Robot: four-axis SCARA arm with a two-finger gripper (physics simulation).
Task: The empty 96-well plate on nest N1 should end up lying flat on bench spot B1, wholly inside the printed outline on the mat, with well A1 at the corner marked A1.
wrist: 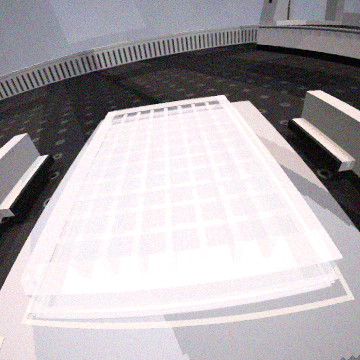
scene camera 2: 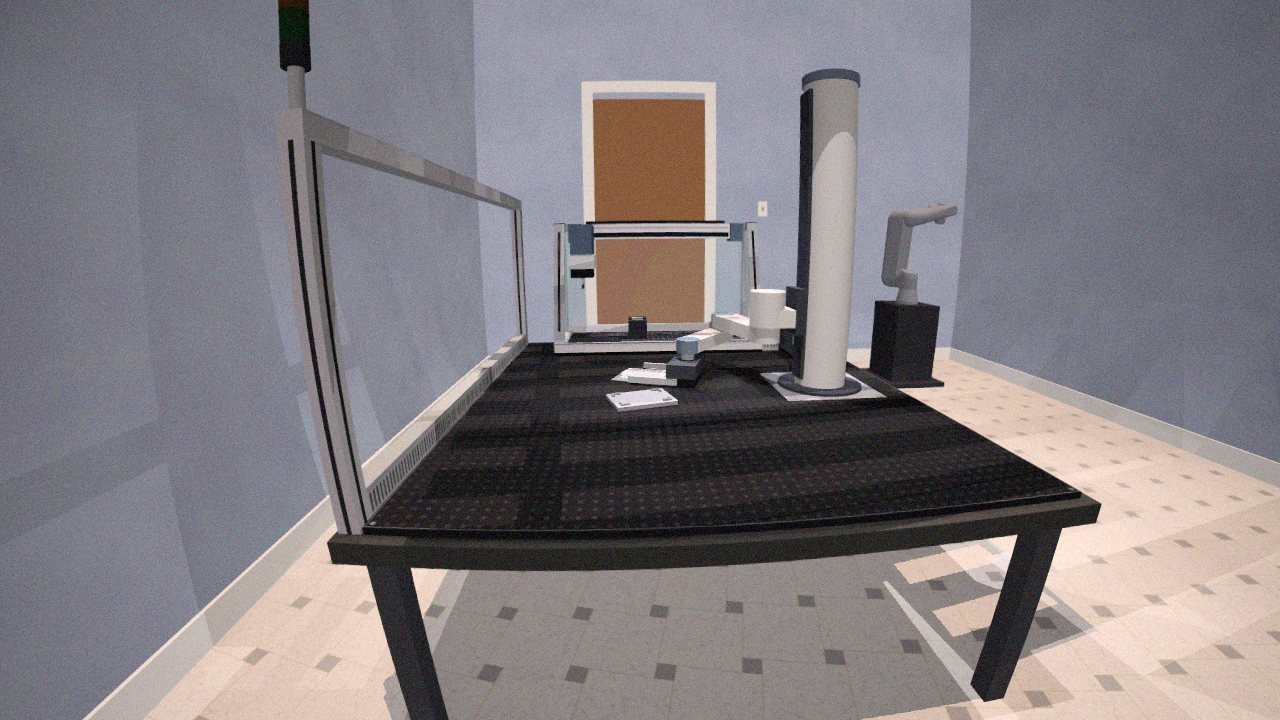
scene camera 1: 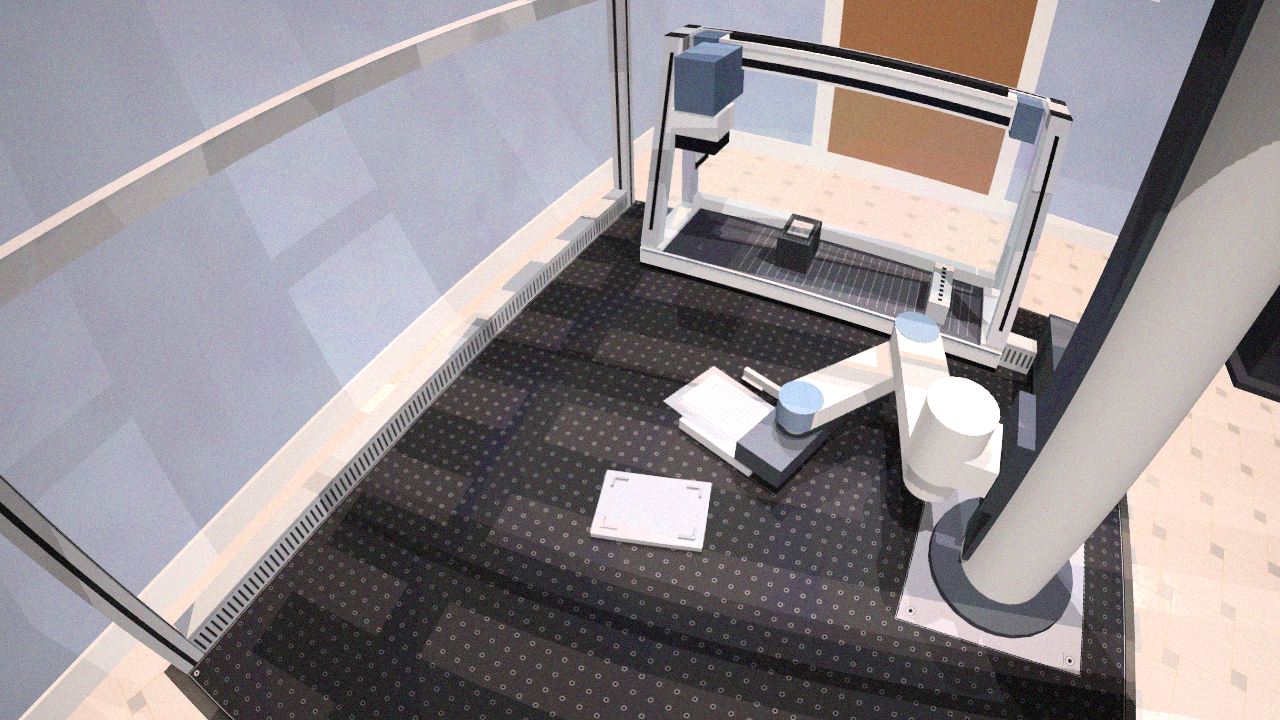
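The clear, pale 96-well plate lies flat on the white mat of bench spot B1. In the wrist view the printed outline shows along the plate's near end and near right corner; the plate hides most of its other sides. The A1 mark cannot be read. My gripper is open, one finger on each side of the plate, with gaps between. Nest N1, a white block with corner brackets, holds no plate.
A gantry frame with a dark block on its deck stands at the bench's far end. The arm's column stands at the right. A slotted rail and framed panel run along the left edge. Another arm stands beyond the bench.
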